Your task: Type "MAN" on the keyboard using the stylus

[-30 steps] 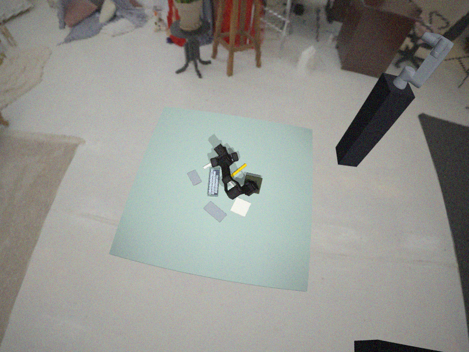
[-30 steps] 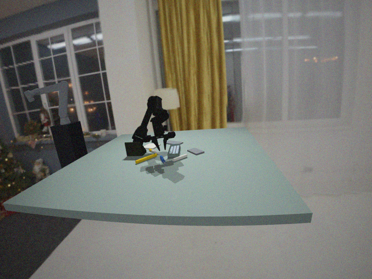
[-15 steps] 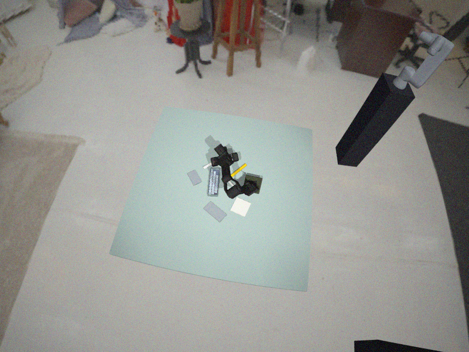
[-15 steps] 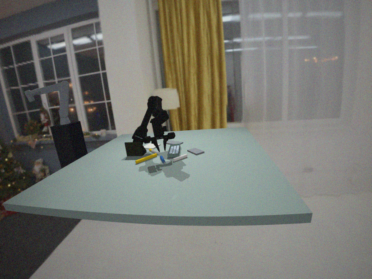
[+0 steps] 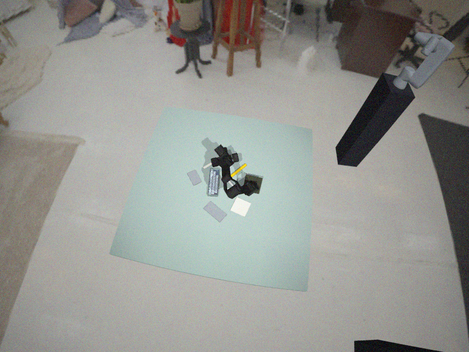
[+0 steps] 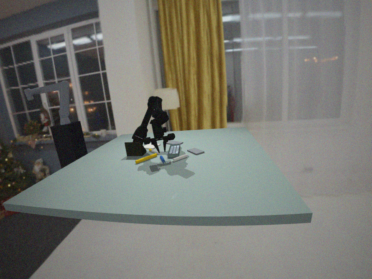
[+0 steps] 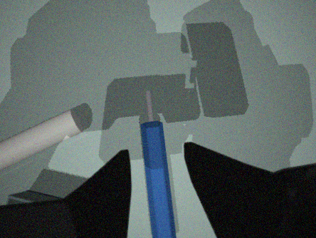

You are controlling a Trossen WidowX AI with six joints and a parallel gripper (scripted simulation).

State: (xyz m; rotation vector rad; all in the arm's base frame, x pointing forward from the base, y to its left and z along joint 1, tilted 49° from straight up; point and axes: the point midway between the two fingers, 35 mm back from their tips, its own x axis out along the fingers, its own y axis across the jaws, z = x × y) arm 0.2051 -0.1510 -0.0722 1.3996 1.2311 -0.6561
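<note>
Now: gripper tip 50 mm above the blue stylus and 10 mm to the left of it. Round my gripper tip: M key: 90 mm to the left, 70 mm ahead, 40 mm below; stylus tip: 50 mm below, 40 mm to the right, 20 mm ahead; white cylinder: 100 mm ahead, 50 mm below, 20 mm to the left.
</note>
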